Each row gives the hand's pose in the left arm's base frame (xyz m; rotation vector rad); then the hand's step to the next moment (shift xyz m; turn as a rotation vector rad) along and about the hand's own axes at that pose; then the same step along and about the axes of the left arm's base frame.
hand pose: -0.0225 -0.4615 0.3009 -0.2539 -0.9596 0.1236
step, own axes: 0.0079 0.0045 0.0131 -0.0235 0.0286 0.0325
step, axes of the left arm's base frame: -0.0062 0.0081 0.0122 -0.0399 0.0276 -0.0085
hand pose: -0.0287 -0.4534 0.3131 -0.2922 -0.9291 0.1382
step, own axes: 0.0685 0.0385 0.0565 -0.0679 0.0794 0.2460
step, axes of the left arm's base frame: -0.0045 0.0639 0.0726 -0.2377 0.1054 0.0620
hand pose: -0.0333 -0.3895 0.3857 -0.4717 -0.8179 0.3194
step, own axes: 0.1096 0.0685 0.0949 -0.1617 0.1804 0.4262
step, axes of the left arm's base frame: -0.0075 0.1335 0.0885 -0.4441 0.1994 0.0579
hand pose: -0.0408 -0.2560 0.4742 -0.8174 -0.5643 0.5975
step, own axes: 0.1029 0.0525 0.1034 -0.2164 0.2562 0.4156
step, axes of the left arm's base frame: -0.0108 0.1495 0.0395 -0.4955 0.1982 -0.0210
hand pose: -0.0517 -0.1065 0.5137 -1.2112 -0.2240 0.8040
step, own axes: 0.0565 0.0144 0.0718 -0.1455 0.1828 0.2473
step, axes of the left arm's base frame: -0.0061 0.0923 -0.0007 -0.3198 0.1106 -0.0354
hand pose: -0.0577 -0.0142 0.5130 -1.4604 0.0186 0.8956
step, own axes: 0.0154 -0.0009 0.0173 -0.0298 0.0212 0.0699
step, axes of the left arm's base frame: 0.0024 0.0226 -0.0043 -0.0665 0.0413 0.0096
